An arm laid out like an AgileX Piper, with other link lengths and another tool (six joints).
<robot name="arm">
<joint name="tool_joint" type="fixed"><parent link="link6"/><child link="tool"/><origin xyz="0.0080 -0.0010 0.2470" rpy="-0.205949 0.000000 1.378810"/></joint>
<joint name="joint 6" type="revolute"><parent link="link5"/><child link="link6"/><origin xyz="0.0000 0.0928 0.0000" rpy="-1.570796 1.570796 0.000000"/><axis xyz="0 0 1"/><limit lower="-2.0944" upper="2.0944"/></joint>
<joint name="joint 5" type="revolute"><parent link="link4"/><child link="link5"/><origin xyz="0.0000 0.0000 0.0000" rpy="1.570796 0.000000 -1.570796"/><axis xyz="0 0 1"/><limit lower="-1.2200" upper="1.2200"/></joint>
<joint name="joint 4" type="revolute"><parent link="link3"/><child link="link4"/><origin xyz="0.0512 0.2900 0.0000" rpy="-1.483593 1.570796 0.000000"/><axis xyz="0 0 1"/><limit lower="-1.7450" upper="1.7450"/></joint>
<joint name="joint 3" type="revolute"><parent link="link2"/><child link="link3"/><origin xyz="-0.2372 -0.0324 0.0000" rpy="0.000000 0.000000 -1.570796"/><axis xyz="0 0 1"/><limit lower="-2.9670" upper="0.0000"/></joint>
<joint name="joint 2" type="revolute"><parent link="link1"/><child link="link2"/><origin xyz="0.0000 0.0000 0.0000" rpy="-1.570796 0.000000 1.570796"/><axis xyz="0 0 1"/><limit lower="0.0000" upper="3.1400"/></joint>
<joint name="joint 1" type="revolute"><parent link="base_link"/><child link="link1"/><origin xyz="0.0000 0.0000 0.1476" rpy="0.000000 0.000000 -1.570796"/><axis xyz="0 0 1"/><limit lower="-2.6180" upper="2.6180"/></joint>
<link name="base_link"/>
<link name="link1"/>
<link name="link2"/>
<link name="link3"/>
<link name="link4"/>
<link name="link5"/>
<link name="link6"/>
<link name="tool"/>
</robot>
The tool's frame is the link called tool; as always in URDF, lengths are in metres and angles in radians.
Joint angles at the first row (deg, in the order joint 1, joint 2, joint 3, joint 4, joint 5, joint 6):
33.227, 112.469, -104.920, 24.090, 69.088, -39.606
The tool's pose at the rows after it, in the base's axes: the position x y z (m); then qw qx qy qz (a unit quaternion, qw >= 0):
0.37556 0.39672 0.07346 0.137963 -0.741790 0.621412 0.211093
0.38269 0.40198 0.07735 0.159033 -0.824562 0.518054 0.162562
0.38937 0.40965 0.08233 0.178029 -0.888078 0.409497 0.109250
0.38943 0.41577 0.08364 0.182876 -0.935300 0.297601 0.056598
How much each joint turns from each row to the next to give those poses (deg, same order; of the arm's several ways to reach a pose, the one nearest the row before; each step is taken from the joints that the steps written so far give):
0.107, -0.001, 0.002, 0.000, -0.334, -18.205
0.000, 0.002, -0.002, 0.000, -1.475, -16.288
0.215, 0.000, -0.001, 0.121, -1.861, -15.582
0.637, 0.061, 0.002, -0.398, -0.996, -14.490

